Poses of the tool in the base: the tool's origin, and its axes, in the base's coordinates. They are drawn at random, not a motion.
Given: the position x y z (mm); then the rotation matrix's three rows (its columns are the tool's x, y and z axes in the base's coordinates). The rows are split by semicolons.
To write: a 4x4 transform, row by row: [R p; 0 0 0 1], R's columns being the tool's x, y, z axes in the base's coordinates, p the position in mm. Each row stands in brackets. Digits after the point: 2 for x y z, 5 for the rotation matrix.
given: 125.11, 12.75, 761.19; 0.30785, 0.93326, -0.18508; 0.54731, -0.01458, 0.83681; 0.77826, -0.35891, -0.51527
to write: [[0.30785, 0.93326, -0.18508, 125.11], [0.54731, -0.01458, 0.83681, 12.75], [0.77826, -0.35891, -0.51527, 761.19], [0, 0, 0, 1]]
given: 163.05, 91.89, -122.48; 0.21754, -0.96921, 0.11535; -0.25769, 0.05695, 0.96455; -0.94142, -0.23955, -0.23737
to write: [[0.21754, -0.96921, 0.11535, 163.05], [-0.25769, 0.05695, 0.96455, 91.89], [-0.94142, -0.23955, -0.23737, -122.48], [0, 0, 0, 1]]
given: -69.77, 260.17, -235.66; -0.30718, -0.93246, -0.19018; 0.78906, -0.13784, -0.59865; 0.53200, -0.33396, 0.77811
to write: [[-0.30718, -0.93246, -0.19018, -69.77], [0.78906, -0.13784, -0.59865, 260.17], [0.53200, -0.33396, 0.77811, -235.66], [0, 0, 0, 1]]
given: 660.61, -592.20, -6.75; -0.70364, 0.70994, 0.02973; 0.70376, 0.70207, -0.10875; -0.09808, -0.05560, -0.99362
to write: [[-0.70364, 0.70994, 0.02973, 660.61], [0.70376, 0.70207, -0.10875, -592.20], [-0.09808, -0.05560, -0.99362, -6.75], [0, 0, 0, 1]]
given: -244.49, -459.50, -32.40; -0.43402, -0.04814, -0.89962; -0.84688, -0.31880, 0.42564; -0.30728, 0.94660, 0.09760
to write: [[-0.43402, -0.04814, -0.89962, -244.49], [-0.84688, -0.31880, 0.42564, -459.50], [-0.30728, 0.94660, 0.09760, -32.40], [0, 0, 0, 1]]
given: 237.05, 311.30, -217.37; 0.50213, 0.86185, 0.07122; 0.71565, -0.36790, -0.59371; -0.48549, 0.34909, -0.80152
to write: [[0.50213, 0.86185, 0.07122, 237.05], [0.71565, -0.36790, -0.59371, 311.30], [-0.48549, 0.34909, -0.80152, -217.37], [0, 0, 0, 1]]
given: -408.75, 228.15, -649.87; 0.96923, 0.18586, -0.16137; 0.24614, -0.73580, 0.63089; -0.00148, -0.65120, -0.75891
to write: [[0.96923, 0.18586, -0.16137, -408.75], [0.24614, -0.73580, 0.63089, 228.15], [-0.00148, -0.65120, -0.75891, -649.87], [0, 0, 0, 1]]
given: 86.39, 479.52, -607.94; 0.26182, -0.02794, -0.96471; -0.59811, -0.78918, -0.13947; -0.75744, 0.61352, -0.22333
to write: [[0.26182, -0.02794, -0.96471, 86.39], [-0.59811, -0.78918, -0.13947, 479.52], [-0.75744, 0.61352, -0.22333, -607.94], [0, 0, 0, 1]]
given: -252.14, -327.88, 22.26; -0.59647, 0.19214, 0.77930; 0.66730, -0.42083, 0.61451; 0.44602, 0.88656, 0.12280
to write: [[-0.59647, 0.19214, 0.77930, -252.14], [0.66730, -0.42083, 0.61451, -327.88], [0.44602, 0.88656, 0.12280, 22.26], [0, 0, 0, 1]]
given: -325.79, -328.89, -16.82; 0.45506, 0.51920, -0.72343; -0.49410, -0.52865, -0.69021; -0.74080, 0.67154, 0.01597
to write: [[0.45506, 0.51920, -0.72343, -325.79], [-0.49410, -0.52865, -0.69021, -328.89], [-0.74080, 0.67154, 0.01597, -16.82], [0, 0, 0, 1]]
